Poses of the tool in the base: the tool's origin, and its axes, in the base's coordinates. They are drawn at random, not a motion.
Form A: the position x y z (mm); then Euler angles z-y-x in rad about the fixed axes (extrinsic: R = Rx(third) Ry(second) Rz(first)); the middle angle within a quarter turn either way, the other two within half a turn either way.
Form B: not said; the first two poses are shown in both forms.
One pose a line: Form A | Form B
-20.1 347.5 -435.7 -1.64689 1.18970 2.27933 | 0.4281 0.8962 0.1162 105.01 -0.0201 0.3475 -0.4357
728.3 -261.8 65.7 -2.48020 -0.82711 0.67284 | 0.4625 0.1647 -0.8712 162.14 0.7283 -0.2618 0.0657
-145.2 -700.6 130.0 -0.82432 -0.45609 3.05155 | -0.8968 -0.3810 0.2248 174.23 -0.1452 -0.7006 0.1300
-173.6 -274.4 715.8 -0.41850 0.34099 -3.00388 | -0.9646 -0.1929 -0.1797 176.43 -0.1736 -0.2744 0.7158
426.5 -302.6 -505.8 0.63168 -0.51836 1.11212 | 0.7336 -0.6422 0.2222 69.35 0.4265 -0.3026 -0.5058
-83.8 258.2 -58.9 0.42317 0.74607 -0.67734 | -0.4930 0.8585 0.1414 55.70 -0.0838 0.2582 -0.0589
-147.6 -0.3 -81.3 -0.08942 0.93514 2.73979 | 0.8873 0.1315 0.4420 157.20 -0.1476 -0.0003 -0.0813
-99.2 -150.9 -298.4 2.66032 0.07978 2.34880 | 0.2350 -0.8929 0.3840 173.55 -0.0992 -0.1509 -0.2984
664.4 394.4 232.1 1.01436 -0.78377 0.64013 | 0.1382 -0.8111 0.5684 68.78 0.6644 0.3944 0.2321
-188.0 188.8 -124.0 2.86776 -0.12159 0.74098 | -0.0069 -0.3699 0.9291 162.89 -0.1880 0.1888 -0.1240
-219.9 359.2 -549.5 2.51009 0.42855 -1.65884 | -0.0933 0.7801 0.6186 138.54 -0.2199 0.3592 -0.5495
